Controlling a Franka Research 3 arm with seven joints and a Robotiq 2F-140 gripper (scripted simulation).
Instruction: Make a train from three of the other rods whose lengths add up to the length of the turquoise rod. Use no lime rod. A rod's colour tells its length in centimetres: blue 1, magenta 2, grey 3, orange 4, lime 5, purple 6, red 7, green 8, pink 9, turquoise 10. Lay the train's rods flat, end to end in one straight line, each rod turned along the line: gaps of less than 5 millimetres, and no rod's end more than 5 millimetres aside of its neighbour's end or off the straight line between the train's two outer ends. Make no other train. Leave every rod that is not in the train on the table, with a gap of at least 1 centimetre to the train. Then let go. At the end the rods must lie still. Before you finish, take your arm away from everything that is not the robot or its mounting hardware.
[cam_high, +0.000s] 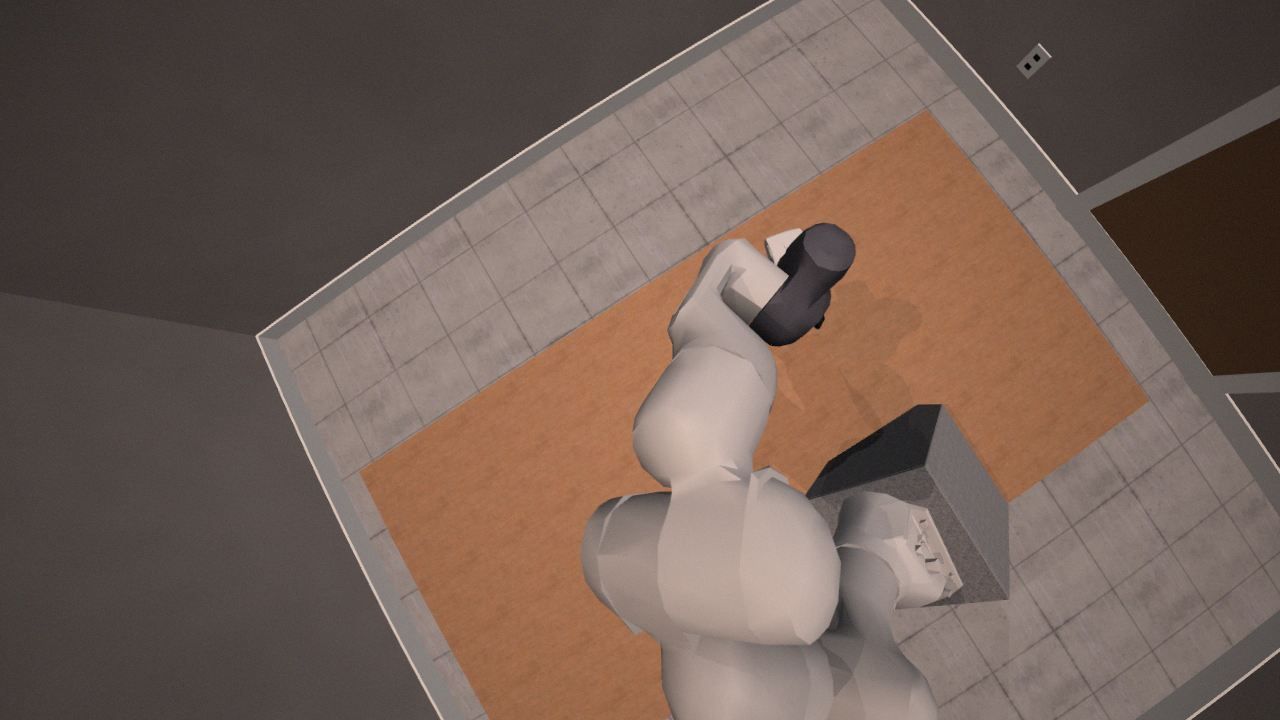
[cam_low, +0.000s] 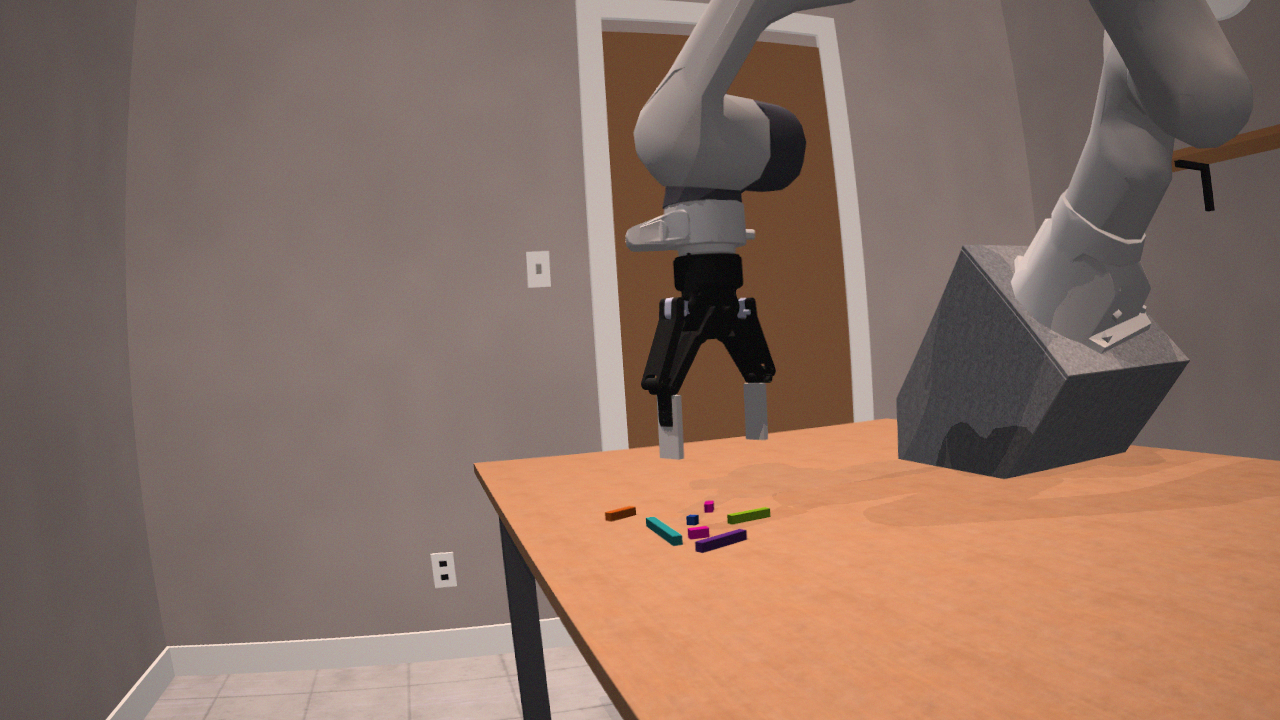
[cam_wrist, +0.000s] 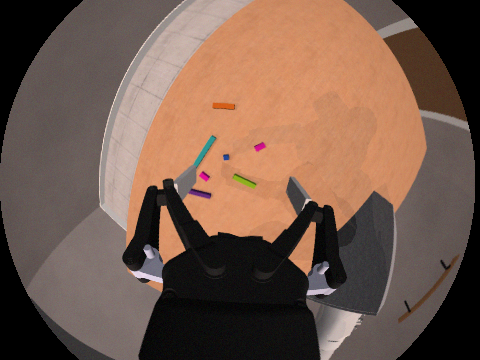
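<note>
The turquoise rod is 80 mm ahead of my hand, 30 mm to the left of it and 80 mm below it. Also, from my hand: lime rod (20 mm behind, 30 mm to the left, 80 mm below); blue cube (40 mm ahead, 10 mm to the left, 80 mm below); orange rod (90 mm ahead, 80 mm to the right, 80 mm below).
</note>
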